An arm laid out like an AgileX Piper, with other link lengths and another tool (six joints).
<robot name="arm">
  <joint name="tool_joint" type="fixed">
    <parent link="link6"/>
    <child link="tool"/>
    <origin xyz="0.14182 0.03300 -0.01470" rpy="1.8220 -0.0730 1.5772"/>
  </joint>
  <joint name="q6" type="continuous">
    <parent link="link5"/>
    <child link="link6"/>
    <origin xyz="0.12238 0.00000 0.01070"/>
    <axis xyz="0.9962 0 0.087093"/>
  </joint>
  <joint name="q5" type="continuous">
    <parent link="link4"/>
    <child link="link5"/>
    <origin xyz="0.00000 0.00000 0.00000"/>
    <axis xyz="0 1 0"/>
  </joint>
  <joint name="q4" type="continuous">
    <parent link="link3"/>
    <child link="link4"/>
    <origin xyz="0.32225 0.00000 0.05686"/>
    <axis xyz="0.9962 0 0.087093"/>
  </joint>
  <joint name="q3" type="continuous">
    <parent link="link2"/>
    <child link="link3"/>
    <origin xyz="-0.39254 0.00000 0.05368"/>
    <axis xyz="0 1 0"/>
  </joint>
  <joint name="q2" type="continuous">
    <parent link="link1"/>
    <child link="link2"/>
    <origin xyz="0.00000 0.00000 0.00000"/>
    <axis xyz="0 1 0"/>
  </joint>
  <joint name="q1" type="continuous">
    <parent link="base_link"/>
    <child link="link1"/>
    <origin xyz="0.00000 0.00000 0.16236"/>
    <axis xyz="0 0 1"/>
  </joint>
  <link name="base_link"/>
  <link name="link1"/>
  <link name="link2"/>
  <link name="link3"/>
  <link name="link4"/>
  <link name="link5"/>
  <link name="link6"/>
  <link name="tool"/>
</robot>
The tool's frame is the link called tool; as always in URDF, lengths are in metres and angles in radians. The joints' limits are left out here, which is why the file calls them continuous.
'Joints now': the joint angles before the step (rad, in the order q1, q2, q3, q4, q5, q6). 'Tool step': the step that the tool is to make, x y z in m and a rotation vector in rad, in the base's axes. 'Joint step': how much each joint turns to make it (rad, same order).
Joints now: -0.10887 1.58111 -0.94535 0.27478 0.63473 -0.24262
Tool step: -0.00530 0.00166 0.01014 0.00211 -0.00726 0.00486
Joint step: 0.00001 -0.02705 0.00000 0.00000 0.02084 0.00001
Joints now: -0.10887 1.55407 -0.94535 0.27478 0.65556 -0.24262
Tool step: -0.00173 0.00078 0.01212 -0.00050 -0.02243 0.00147
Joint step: 0.00000 -0.02828 -0.00194 0.00099 0.00818 0.00000
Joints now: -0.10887 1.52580 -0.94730 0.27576 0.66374 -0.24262
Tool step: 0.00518 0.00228 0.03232 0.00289 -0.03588 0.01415
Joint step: -0.00001 -0.03268 -0.05812 0.00001 0.05763 -0.00001
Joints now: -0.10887 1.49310 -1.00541 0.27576 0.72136 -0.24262
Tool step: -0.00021 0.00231 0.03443 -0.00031 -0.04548 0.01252
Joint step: 0.00002 -0.04574 -0.04671 -0.00002 0.04906 0.00003
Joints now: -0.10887 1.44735 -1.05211 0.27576 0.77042 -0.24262
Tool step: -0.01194 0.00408 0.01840 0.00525 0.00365 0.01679
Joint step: -0.00002 -0.03416 -0.02336 0.00002 0.06415 -0.00003
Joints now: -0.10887 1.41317 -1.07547 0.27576 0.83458 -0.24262
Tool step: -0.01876 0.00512 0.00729 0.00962 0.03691 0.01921
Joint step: -0.00001 -0.02590 -0.00687 0.00094 0.07328 0.00000
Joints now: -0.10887 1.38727 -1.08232 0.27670 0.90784 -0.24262
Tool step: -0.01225 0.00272 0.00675 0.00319 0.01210 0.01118
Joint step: -0.00001 -0.02409 -0.00112 0.00002 0.03926 -0.00080
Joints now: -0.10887 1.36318 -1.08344 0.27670 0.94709 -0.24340
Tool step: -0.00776 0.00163 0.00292 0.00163 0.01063 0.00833
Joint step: -0.00001 -0.01267 -0.00002 0.00001 0.02480 -0.00191
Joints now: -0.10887 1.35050 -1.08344 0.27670 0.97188 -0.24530
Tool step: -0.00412 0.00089 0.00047 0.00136 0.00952 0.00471
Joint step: -0.00001 -0.00405 -0.00001 0.00001 0.01443 -0.00095
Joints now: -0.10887 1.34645 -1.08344 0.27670 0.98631 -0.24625
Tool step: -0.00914 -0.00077 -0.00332 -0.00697 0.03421 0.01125
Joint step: 0.00001 0.00000 0.00001 -0.01245 0.03449 0.00001
